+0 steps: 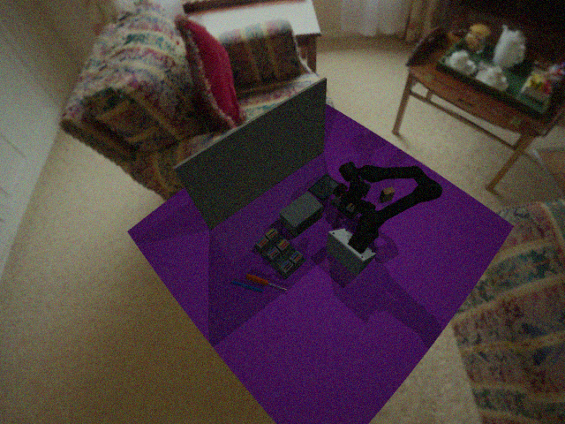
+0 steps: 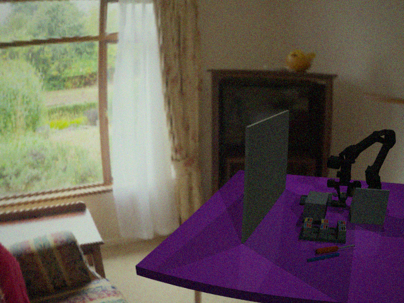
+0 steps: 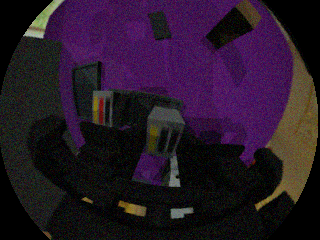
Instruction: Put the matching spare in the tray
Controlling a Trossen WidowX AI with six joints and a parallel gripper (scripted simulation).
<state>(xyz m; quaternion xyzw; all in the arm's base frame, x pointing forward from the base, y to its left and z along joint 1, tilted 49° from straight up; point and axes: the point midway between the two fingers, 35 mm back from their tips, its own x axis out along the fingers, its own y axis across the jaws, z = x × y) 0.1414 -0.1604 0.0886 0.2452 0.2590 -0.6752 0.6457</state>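
Now: the dark plate 40 mm ahead of my gripper tip, 20 mm below it and 10 mm to the right of it. Also, from my gripper tip: grey spare (20 mm above); square tray (180 mm ahead, 30 mm to the right, 30 mm below); dark hex key (160 mm to the right, 30 mm below, 30 mm ahead).
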